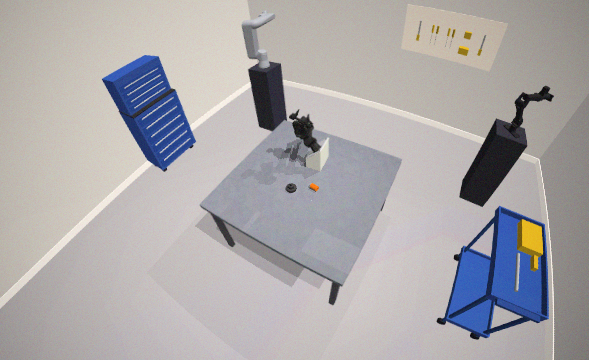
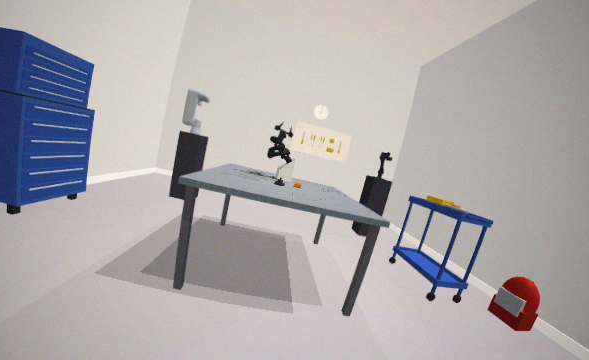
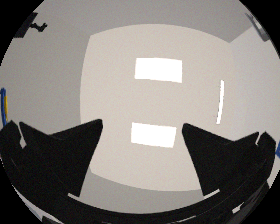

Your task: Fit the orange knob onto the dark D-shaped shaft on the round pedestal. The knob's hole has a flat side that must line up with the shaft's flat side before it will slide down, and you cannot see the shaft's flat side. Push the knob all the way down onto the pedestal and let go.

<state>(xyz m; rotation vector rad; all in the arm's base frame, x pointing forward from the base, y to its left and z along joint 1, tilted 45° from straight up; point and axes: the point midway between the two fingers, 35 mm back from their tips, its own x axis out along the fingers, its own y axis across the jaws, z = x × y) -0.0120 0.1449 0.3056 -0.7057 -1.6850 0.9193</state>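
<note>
Right now the orange knob is 52 cm below my gripper tip, 22 cm ahead of it and 21 cm to the left of it. Round my gripper tip: dark round pedestal (51 cm below, 31 cm ahead, 5 cm to the left).
</note>
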